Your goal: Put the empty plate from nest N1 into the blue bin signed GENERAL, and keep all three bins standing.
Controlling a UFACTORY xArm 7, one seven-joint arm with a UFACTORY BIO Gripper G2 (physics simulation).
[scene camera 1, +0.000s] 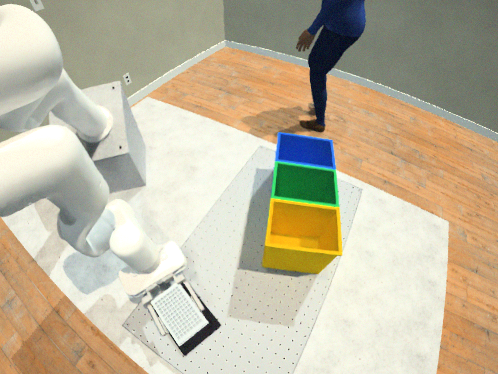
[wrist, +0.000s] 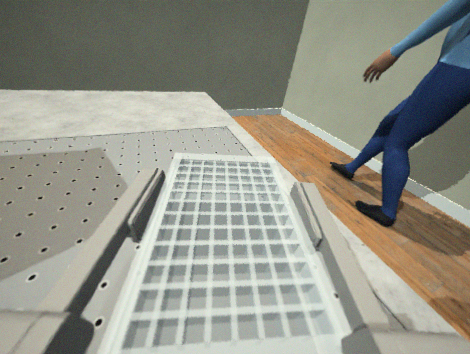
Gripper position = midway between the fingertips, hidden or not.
In view: the gripper (scene camera 1: 184, 322), a white plate (scene camera 1: 178, 312), a yellow bin (scene camera 1: 303, 237), a green bin (scene camera 1: 293, 182) and a blue bin (scene camera 1: 297, 149).
The white plate is seen too in the wrist view (wrist: 225, 255). The gripper shows as well in the wrist view (wrist: 229, 184). The wrist view does not show the yellow bin: it is out of frame. The wrist view misses the green bin: it is out of frame.
